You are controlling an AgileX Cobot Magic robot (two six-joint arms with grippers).
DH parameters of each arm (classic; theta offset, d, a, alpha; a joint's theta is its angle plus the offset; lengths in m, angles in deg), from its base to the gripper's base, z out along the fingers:
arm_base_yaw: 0 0.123 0 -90
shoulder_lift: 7.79 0 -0.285 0
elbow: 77.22 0 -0.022 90
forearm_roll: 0 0.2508 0 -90
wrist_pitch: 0 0 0.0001 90
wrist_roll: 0 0.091 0 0
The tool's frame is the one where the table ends.
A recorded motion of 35 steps. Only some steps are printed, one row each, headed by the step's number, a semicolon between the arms.
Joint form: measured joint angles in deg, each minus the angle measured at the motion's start. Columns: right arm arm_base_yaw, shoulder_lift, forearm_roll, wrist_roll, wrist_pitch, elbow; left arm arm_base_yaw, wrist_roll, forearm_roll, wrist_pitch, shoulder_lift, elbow.
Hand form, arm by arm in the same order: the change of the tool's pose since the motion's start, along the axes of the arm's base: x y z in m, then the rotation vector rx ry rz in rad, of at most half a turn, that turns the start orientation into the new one. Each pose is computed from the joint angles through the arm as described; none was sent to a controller.
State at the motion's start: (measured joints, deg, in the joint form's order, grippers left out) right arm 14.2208 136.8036 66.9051 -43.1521 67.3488 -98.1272; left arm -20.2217 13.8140 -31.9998 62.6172 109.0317 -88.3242
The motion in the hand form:
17: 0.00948 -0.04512 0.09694 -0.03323 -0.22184 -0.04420; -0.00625 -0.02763 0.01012 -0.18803 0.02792 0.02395
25: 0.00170 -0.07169 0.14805 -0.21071 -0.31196 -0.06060; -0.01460 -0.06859 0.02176 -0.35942 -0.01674 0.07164
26: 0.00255 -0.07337 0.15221 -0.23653 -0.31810 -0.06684; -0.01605 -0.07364 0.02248 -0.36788 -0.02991 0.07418
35: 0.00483 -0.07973 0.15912 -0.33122 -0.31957 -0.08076; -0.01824 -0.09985 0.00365 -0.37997 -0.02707 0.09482
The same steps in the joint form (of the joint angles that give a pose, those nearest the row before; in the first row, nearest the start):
17: -5.36 -11.13 -5.88 1.84 1.43 -3.12; -2.31 1.11 -11.75 -2.33 0.00 0.00
25: -7.25 -17.55 -18.69 8.93 2.73 -6.46; -7.52 2.20 -22.15 -10.88 0.00 0.00
26: -7.24 -17.68 -20.49 10.28 2.86 -7.53; -8.32 2.33 -22.59 -12.21 0.00 0.00
35: -7.25 -17.68 -26.83 14.48 3.78 -10.37; -11.91 2.45 -24.83 -17.43 2.95 0.00

